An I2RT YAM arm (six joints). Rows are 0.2 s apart.
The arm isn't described. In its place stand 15 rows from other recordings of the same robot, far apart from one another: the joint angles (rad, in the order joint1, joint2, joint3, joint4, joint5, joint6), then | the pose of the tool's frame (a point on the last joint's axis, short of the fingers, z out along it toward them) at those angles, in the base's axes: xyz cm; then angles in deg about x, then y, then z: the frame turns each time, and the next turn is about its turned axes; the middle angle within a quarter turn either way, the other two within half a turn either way.
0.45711 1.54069 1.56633 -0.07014 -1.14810 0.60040 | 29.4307 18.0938 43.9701 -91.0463 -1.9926 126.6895
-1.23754 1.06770 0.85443 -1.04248 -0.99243 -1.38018 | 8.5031 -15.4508 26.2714 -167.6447 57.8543 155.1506
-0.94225 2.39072 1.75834 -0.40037 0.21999 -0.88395 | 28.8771 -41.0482 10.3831 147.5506 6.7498 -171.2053
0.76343 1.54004 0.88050 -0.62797 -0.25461 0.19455 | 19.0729 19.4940 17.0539 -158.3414 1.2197 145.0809
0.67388 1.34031 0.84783 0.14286 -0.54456 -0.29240 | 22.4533 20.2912 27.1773 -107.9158 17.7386 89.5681
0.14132 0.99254 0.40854 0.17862 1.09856 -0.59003 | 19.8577 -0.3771 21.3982 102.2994 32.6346 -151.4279
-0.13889 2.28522 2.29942 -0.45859 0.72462 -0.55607 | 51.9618 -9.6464 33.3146 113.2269 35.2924 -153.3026
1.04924 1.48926 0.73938 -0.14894 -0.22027 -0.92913 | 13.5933 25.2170 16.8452 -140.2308 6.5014 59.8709
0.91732 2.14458 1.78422 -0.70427 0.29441 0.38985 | 29.1578 36.3805 21.0462 -167.0823 30.8279 150.5950
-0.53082 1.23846 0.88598 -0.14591 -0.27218 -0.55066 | 24.6000 -13.3309 28.3024 156.8930 59.9620 -176.9894
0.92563 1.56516 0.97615 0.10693 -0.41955 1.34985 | 19.8838 28.8316 24.1899 -115.4053 9.2718 -176.2509
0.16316 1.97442 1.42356 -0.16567 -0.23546 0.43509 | 43.8488 8.0603 20.7837 -151.3239 43.2866 177.8347
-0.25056 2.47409 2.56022 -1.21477 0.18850 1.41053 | 49.5224 -13.3633 25.9288 162.1590 21.1446 -79.0362
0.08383 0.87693 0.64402 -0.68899 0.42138 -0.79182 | 16.8381 -0.0464 23.3449 153.5686 35.7153 146.7106
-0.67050 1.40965 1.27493 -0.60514 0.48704 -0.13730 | 22.9690 -20.3425 32.9531 127.6500 12.7427 -130.6573
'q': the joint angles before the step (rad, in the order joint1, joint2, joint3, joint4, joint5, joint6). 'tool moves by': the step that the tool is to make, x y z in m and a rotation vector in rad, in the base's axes. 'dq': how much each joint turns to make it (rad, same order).
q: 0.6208, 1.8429, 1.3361, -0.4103, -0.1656, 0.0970
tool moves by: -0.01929, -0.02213, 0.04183, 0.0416, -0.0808, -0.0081
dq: -0.0179, -0.1616, -0.0496, -0.0245, 0.0032, -0.0157
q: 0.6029, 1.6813, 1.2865, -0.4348, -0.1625, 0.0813
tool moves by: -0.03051, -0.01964, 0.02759, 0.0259, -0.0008, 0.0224
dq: 0.0002, -0.1516, -0.0521, -0.0845, -0.0304, -0.0021
